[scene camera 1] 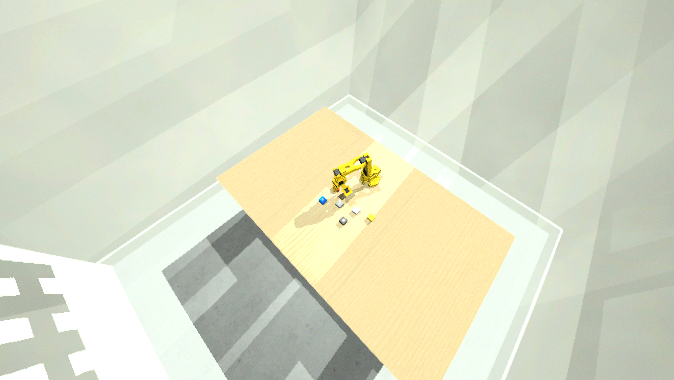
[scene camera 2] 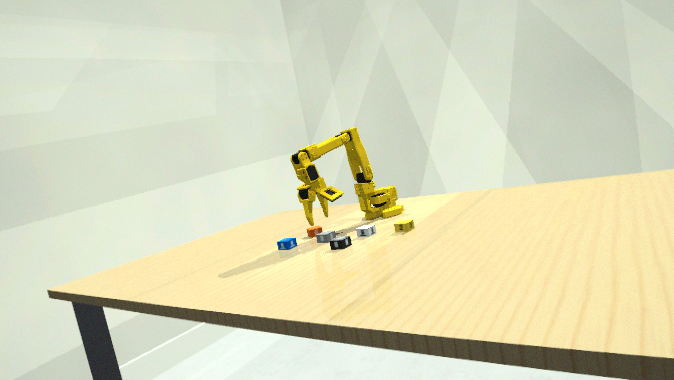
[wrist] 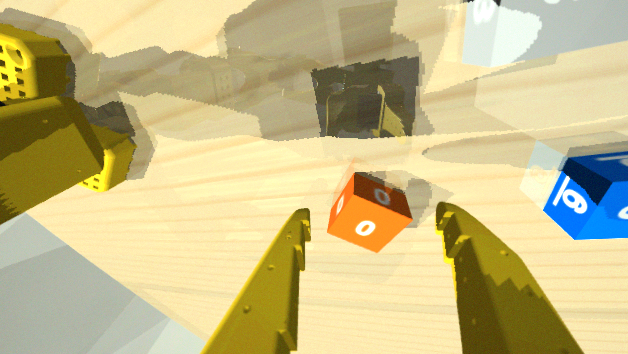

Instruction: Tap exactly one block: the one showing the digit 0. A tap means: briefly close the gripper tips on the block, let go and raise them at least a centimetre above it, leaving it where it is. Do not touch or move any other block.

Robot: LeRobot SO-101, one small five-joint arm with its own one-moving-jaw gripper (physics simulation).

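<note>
The orange block shows the digit 0 on its visible faces in the wrist view. It rests on the table, turned at an angle to the jaws. In scene camera 1 it is mostly hidden by the gripper. My gripper is open and empty, with a wide gap between its two jaws. In scene camera 2 the tips hang a little above the orange block. In the wrist view the block appears between the tips, touching neither jaw.
A blue block and a grey block lie close by. A black block, a white block and a yellow block also rest on the table.
</note>
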